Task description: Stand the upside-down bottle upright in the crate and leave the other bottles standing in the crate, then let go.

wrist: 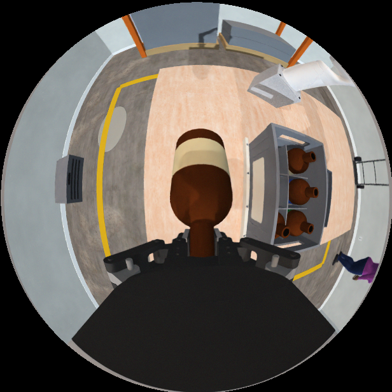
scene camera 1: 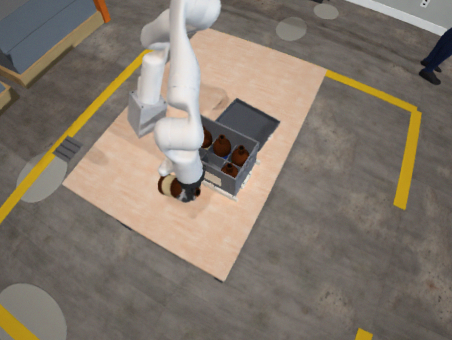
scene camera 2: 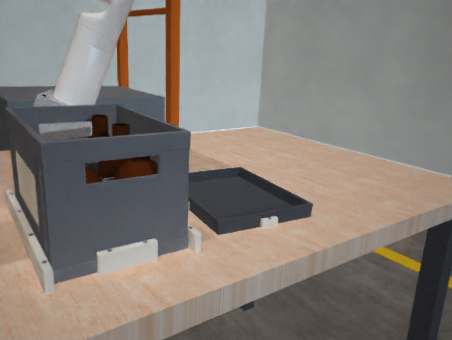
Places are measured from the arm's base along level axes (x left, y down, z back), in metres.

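Where they show: gripper, fingertip midpoint: (scene camera 1: 195,194); arm's base, origin of the base link: (scene camera 1: 148,97) (scene camera 2: 73,102).
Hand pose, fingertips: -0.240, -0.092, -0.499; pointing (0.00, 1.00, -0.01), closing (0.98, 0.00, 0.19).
Observation:
Each offset is from my fingertips to the top centre of the thing, as dx, dy, dz. "spot": to the spot under its first point. Level surfaces: height alone.
My gripper (scene camera 1: 192,194) (wrist: 201,235) is shut on the neck of a brown bottle with a cream label @[-0.010, -0.042, +0.053] (scene camera 1: 176,188) (wrist: 201,192). The bottle is held tilted over the table, outside the crate, beside its labelled long wall. The held bottle and my gripper do not show in scene camera 2. The grey crate @[+0.217, +0.061, +0.092] (scene camera 1: 230,186) (scene camera 2: 117,210) (wrist: 270,200) stands on the table. Several brown bottles stand in its compartments, necks up; in the wrist view three (wrist: 299,160) (wrist: 299,191) (wrist: 297,222) are in the far row and one (wrist: 281,230) in the near row.
A shallow dark tray @[spot: +0.489, +0.231, +0.126] (scene camera 1: 247,122) (scene camera 2: 240,195) lies beyond the crate. Pale strips @[spot: +0.234, +0.219, -0.055] (scene camera 2: 127,257) edge the crate's foot on the table @[dy +0.236] (scene camera 1: 227,245) (scene camera 2: 280,255). The arm's grey base block (scene camera 1: 145,117) (wrist: 274,89) stands at the table's side. A person's legs (scene camera 1: 442,52) show on the floor.

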